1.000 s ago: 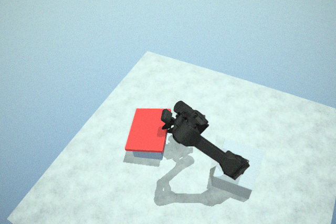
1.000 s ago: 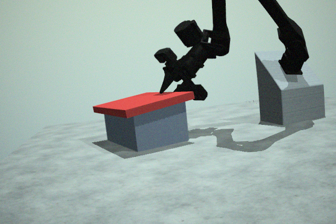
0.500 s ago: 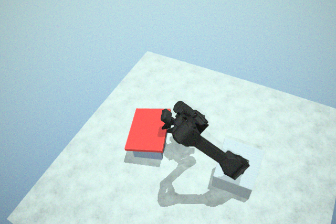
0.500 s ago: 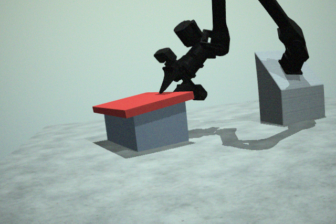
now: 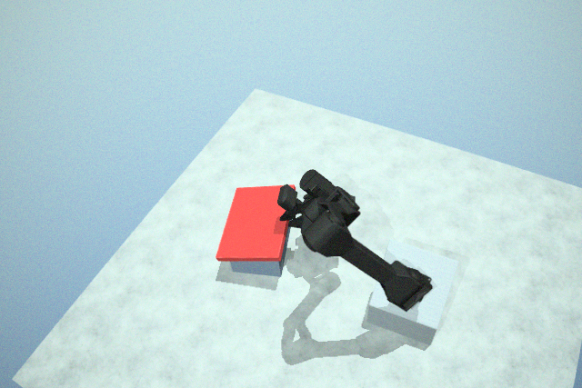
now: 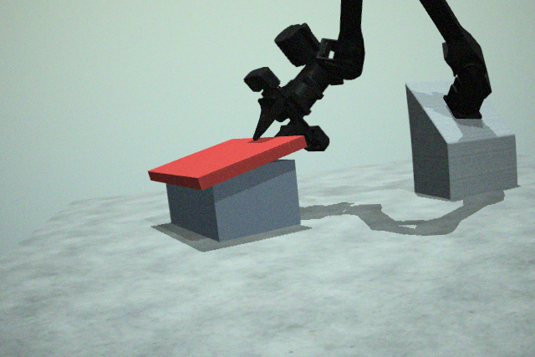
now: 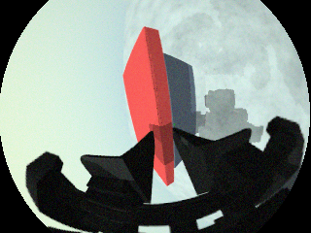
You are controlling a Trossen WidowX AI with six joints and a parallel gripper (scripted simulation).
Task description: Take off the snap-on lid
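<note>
Right now the red lid is 7 cm ahead of my gripper tip, 3 cm to the left of it and 1 cm below it. Also, from my gripper tip: blue-grey storage box: 7 cm ahead, 2 cm to the left, 7 cm below.
</note>
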